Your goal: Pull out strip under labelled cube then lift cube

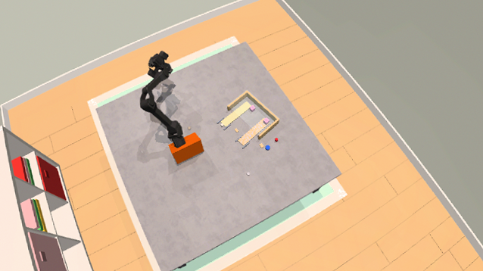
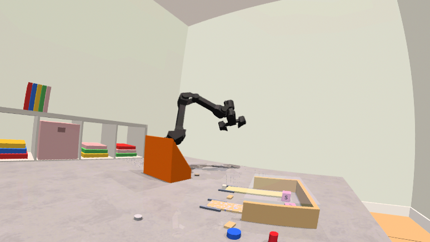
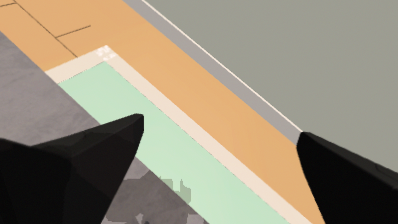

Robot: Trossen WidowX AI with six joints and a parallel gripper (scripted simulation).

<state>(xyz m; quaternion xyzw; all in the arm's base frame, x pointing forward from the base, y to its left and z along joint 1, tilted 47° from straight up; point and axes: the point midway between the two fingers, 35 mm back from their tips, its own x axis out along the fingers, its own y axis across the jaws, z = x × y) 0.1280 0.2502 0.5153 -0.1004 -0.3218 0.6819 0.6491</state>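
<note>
My gripper tip is 31 cm short of the tan tile, 84 cm to the left of it and 27 cm above it. Round my gripper tip: red cylinder 42 cm ahead, 87 cm to the right, 26 cm below; then blue disc 34 cm ahead, 88 cm to the right, 26 cm below.
</note>
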